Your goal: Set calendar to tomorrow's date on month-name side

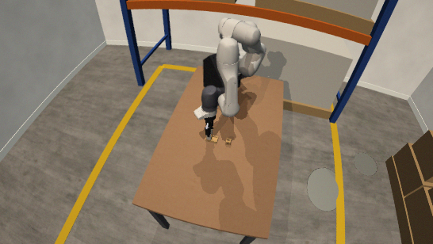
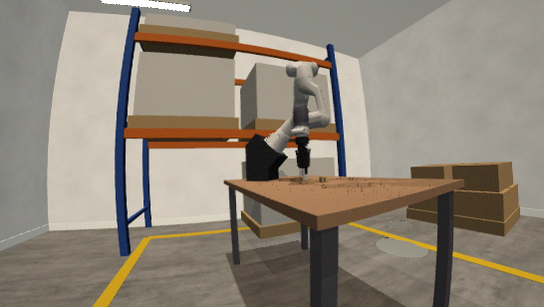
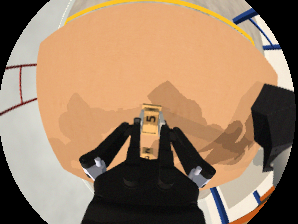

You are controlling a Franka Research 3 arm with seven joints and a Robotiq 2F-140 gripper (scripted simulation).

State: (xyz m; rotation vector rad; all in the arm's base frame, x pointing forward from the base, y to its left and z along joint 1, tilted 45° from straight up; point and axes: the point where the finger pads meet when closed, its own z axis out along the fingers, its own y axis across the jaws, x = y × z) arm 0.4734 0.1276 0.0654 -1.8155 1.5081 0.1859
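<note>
The wooden tray lies 4 cm below my hand, 2 cm to the left of it and 1 cm behind it.
</note>
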